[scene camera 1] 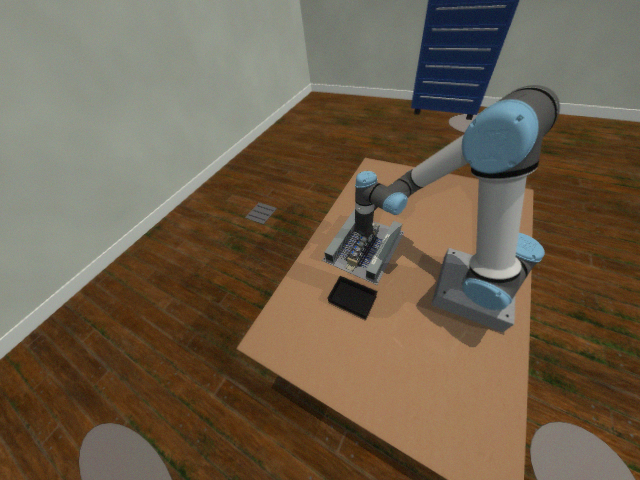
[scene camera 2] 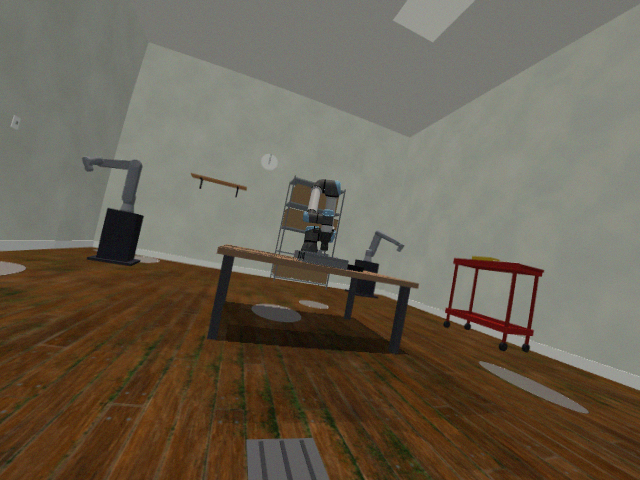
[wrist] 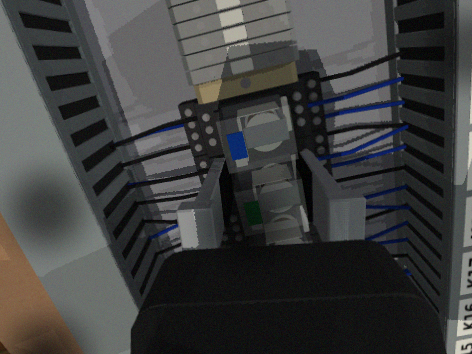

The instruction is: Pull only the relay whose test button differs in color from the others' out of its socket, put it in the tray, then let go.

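Pixels of known places: gripper, fingertip midpoint: point(scene camera 1: 365, 238) point(wrist: 263, 175); arm's base, origin of the base link: point(scene camera 2: 309, 251).
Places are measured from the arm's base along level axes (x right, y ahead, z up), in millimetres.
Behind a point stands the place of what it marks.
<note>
The relay with the green test button point(wrist: 253, 213) @(z -4, x 114, y 488 mm) stands in the socket row, in the middle of the wrist view; its lower part is hidden by the gripper body. The neighbouring clear relay point(wrist: 265, 131) @(z -5, x 143, y 471 mm) has a blue button. My gripper point(wrist: 263, 175) @(z -40, x 113, y 481 mm) point(scene camera 1: 368, 237) @(z -40, x 113, y 481 mm) point(scene camera 2: 324, 250) @(z -40, x 113, y 481 mm) points down over the row, with one finger on each side of the green-button relay, shut on it. The relay appears seated and upright; its base is hidden. The black tray point(scene camera 1: 352, 297) @(z -70, x -173, y 460 mm) point(scene camera 2: 355, 267) @(z -49, x -154, y 538 mm) lies on the table beside the panel, with no relay visible in it.
Grey slotted wire ducts point(wrist: 85, 130) point(scene camera 1: 385, 250) stand on both sides of the sockets, with black and blue wires running to them. A grey terminal block point(wrist: 235, 37) @(z -26, x 178, y 468 mm) with a tan end piece point(wrist: 245, 83) @(z -33, x 159, y 472 mm) adjoins the row. The arm's base point(scene camera 1: 449, 289) @(z 8, x -72, y 129 mm) stands on the table point(scene camera 1: 403, 361) @(z -73, x -342, y 233 mm).
</note>
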